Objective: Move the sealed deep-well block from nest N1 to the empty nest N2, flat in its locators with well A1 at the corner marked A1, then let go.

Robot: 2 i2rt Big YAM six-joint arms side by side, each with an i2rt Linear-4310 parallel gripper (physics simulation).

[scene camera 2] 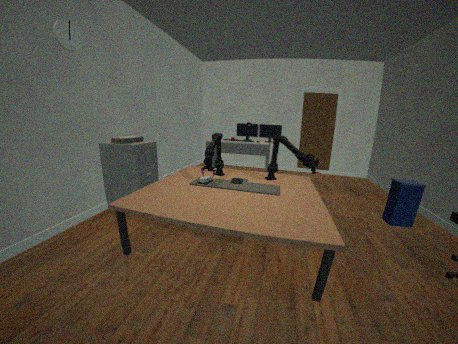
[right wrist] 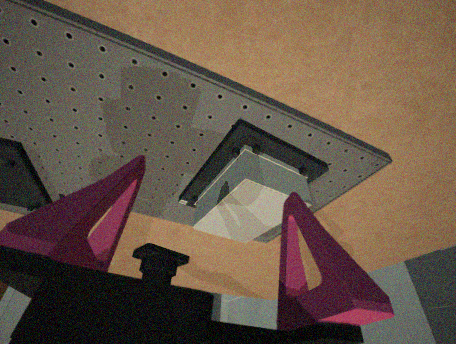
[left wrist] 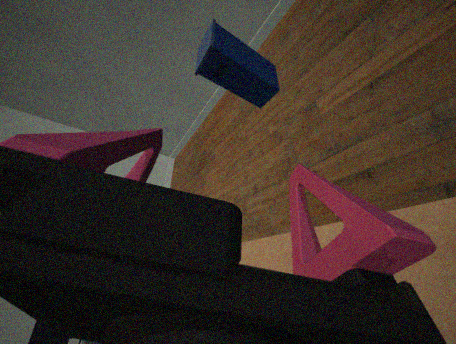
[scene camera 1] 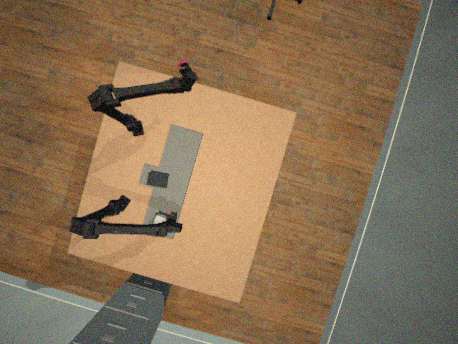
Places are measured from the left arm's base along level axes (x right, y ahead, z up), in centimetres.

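Pixels of known places: left gripper, fingertip midpoint: [scene camera 2: 322, 168] [left wrist: 230, 154] [scene camera 1: 188, 63]; right gripper, fingertip midpoint: [scene camera 2: 208, 176] [right wrist: 219, 180] [scene camera 1: 174, 218]; left arm's base at its link origin: [scene camera 2: 270, 178] [scene camera 1: 137, 128]; right arm's base at its link origin: [scene camera 2: 219, 174] [right wrist: 161, 253] [scene camera 1: 123, 203].
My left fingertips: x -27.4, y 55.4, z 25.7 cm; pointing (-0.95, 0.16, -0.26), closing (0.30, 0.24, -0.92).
Observation:
Ahead of a thing's pixels: the offset from my left fingertips to its middle. Level surfaces: height alone.
The sealed deep-well block @(dx +107.3, dy -48.5, dz -21.1 cm) [right wrist: 245, 205] [scene camera 1: 159, 218] [scene camera 2: 205, 179], pale with a whitish top, sits in the dark nest N1 @(dx +107.3, dy -48.5, dz -23.3 cm) [right wrist: 277, 150]. The empty dark nest N2 @(dx +72.3, dy -46.4, dz -23.3 cm) [scene camera 1: 158, 179] [scene camera 2: 237, 180] [right wrist: 15, 170] is partly cut off in the right wrist view. My right gripper [right wrist: 219, 180] [scene camera 1: 171, 215] [scene camera 2: 208, 174] is open close above the block; one fingertip overlaps the block's edge in the right wrist view. My left gripper [left wrist: 230, 154] [scene camera 1: 183, 62] [scene camera 2: 316, 172] is open and empty, beyond the table's edge. The A1 marks are too small to read.
Both nests are on a grey perforated plate @(dz -24.4 cm) [scene camera 1: 183, 150] [scene camera 2: 260, 188] [right wrist: 150, 107] on the wooden table @(dz -25.6 cm) [scene camera 1: 235, 175] [scene camera 2: 220, 210]. A small grey plate [scene camera 1: 144, 175] adjoins N2. A drawer cabinet [scene camera 1: 125, 310] [scene camera 2: 130, 172] stands past the table. A blue bin [scene camera 2: 404, 202] [left wrist: 237, 65] stands on the floor.

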